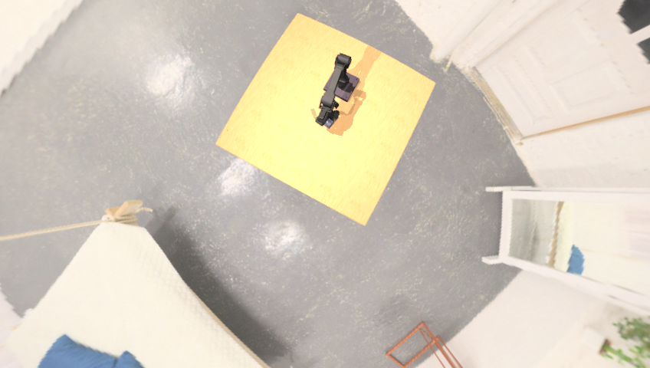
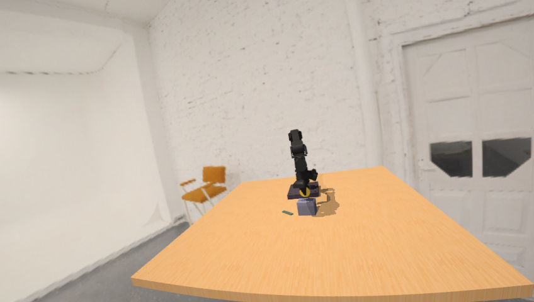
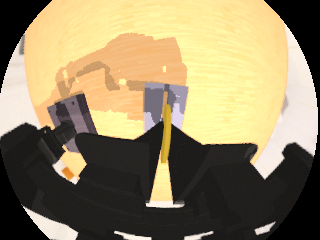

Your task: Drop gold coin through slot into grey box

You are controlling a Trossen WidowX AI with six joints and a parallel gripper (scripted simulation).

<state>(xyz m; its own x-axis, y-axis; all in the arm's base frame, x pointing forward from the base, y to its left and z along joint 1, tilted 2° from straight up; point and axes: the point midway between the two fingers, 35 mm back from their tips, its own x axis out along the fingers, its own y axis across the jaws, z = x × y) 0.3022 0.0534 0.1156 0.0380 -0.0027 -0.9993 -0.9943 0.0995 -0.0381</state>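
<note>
Right now the gold coin is 2 cm above my gripper tip.
</note>
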